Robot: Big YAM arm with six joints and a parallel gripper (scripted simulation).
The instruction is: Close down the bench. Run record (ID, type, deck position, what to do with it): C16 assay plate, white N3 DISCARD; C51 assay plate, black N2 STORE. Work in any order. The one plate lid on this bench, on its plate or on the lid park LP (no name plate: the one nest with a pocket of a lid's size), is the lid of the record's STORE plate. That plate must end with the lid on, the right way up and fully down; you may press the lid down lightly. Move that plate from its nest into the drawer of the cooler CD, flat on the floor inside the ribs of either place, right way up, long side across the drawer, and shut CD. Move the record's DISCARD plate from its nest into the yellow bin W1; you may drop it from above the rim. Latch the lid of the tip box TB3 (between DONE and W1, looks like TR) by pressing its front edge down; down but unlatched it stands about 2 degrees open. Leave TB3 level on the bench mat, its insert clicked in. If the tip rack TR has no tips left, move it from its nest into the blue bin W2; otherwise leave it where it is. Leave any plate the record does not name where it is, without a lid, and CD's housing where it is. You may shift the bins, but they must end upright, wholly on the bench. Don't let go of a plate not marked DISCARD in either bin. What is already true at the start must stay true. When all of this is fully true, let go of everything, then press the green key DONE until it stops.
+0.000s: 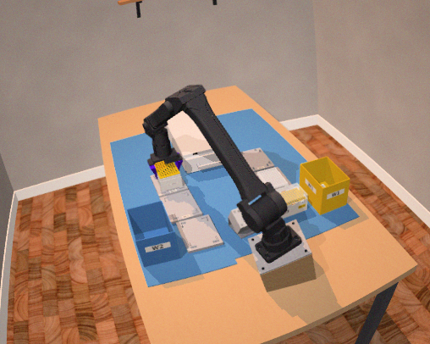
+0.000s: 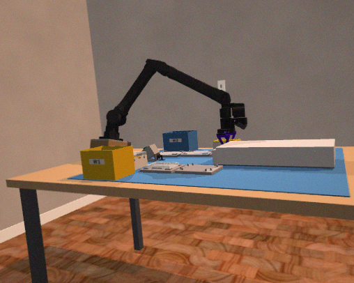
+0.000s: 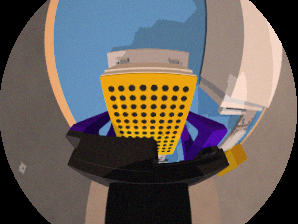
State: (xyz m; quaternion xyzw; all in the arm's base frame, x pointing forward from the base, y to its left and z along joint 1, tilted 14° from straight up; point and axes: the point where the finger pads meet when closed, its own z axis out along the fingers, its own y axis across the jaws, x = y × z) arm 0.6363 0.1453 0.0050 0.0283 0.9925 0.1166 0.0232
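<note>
The name plate N1 is 70 mm behind my hand and 40 mm below it. The rest, counted from my hand: tip rack TR (10 mm to the right, 10 mm behind, 10 mm above); then plate lid (200 mm to the right, 100 mm ahead, 20 mm below); then black plate (200 mm to the right, 100 mm ahead, 30 mm below).
</note>
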